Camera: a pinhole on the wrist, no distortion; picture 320 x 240 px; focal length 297.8 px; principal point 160.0 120.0 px. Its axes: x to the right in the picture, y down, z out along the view. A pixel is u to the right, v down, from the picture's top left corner.
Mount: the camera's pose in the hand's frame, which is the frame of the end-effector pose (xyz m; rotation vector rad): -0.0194 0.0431 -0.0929 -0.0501 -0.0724 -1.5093
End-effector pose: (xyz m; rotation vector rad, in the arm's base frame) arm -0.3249 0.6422 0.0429 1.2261 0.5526 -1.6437
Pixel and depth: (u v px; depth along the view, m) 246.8 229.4 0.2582
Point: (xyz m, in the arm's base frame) -0.4103 0.4753 0.0403
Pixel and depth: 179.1 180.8 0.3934
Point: -0.4173 0.3544 0.1198
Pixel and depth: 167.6 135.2 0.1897
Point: -0.3215 0.5478 0.1017
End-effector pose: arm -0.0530 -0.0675 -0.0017 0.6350 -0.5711 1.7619
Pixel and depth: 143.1 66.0 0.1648
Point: -0.0926 -0.1675 0.0110
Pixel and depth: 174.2 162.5 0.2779
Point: -0.0844 -0.1929 0.1430
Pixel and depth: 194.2 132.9 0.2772
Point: -0.0587 -0.2066 0.1267
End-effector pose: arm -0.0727 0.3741 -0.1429 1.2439 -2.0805 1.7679
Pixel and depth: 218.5 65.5 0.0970
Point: -0.0664 0.3870 -0.1895
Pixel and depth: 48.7 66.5 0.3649
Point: -0.0410 0.1898 -0.4317
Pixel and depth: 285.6 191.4 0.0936
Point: -0.0819 0.3685 -0.1512
